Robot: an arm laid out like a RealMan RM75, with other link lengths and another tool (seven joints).
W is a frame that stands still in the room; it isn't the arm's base.
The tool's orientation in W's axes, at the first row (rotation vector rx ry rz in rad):
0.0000 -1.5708 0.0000
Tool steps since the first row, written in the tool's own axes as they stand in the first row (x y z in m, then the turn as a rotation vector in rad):
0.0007 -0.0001 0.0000 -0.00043 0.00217 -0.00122
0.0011 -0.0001 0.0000 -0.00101 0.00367 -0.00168
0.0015 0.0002 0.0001 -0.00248 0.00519 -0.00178
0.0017 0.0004 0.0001 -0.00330 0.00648 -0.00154
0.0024 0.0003 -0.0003 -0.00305 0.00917 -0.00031
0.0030 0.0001 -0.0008 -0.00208 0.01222 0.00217
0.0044 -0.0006 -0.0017 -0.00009 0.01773 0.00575
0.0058 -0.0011 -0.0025 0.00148 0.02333 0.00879
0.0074 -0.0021 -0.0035 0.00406 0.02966 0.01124
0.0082 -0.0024 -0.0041 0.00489 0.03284 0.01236
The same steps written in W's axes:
0.0000 -0.0001 0.0007 0.00122 0.00217 -0.00043
0.0000 -0.0001 0.0011 0.00168 0.00367 -0.00101
-0.0001 0.0002 0.0015 0.00178 0.00519 -0.00248
-0.0001 0.0004 0.0017 0.00154 0.00648 -0.00330
0.0003 0.0003 0.0024 0.00031 0.00917 -0.00305
0.0008 0.0001 0.0030 -0.00217 0.01222 -0.00208
0.0017 -0.0006 0.0044 -0.00575 0.01773 -0.00009
0.0025 -0.0011 0.0058 -0.00879 0.02333 0.00148
0.0035 -0.0021 0.0074 -0.01124 0.02966 0.00406
0.0041 -0.0024 0.0082 -0.01236 0.03284 0.00489

